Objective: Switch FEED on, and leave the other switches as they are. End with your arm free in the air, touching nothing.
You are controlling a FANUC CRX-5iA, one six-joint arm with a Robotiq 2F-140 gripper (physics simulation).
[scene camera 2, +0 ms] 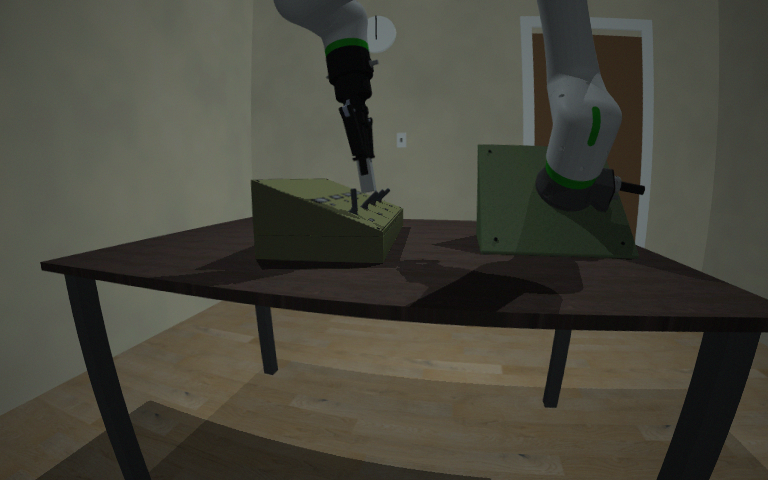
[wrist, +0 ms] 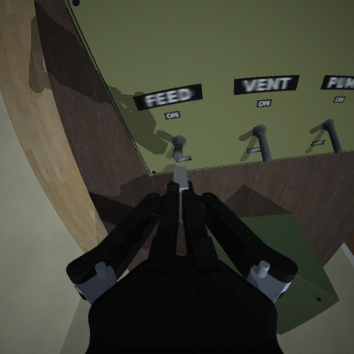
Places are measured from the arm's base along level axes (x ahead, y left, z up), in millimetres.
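Where they show: gripper, fingertip midpoint: (scene camera 2: pixel 369 191) (wrist: pixel 179 175); arm's base at its link origin: (scene camera 2: pixel 565 188).
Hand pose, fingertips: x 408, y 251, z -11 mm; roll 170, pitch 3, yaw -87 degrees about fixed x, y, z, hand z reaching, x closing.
Each offset is from my fingertips to the top centre of the thing. "spot": to the spot under its first point. Level surfaces: height alone.
The FEED lever @[7 mm up, 31 mm ahead, 5 mm left] (scene camera 2: pixel 353 200) (wrist: pixel 178 147) stands nearly upright in the scene view, tipped up the slope, towards its ON label, compared with the other levers. In the wrist view it looks short, seen nearly end-on. The VENT lever @[spot: 19 mm down, 52 mm ahead, 113 mm right] (wrist: pixel 264 142) and the PUMP lever @[spot: 20 mm down, 79 mm ahead, 227 mm right] (wrist: pixel 333 135) lean towards the OFF side, at the panel's lower edge. My gripper (scene camera 2: pixel 367 176) (wrist: pixel 179 175) is shut and empty, its pale tips pointing down beside the FEED lever on its lower side. A small gap shows between tips and lever in both views.
The yellow-green sloped console (scene camera 2: pixel 317 237) (wrist: pixel 210 40) stands on the dark table @[129 mm down] (scene camera 2: pixel 169 254) (wrist: pixel 80 115). A green box (scene camera 2: pixel 509 198) (wrist: pixel 280 250) stands to its right in the scene view, with an arm link (scene camera 2: pixel 577 135) in front of it.
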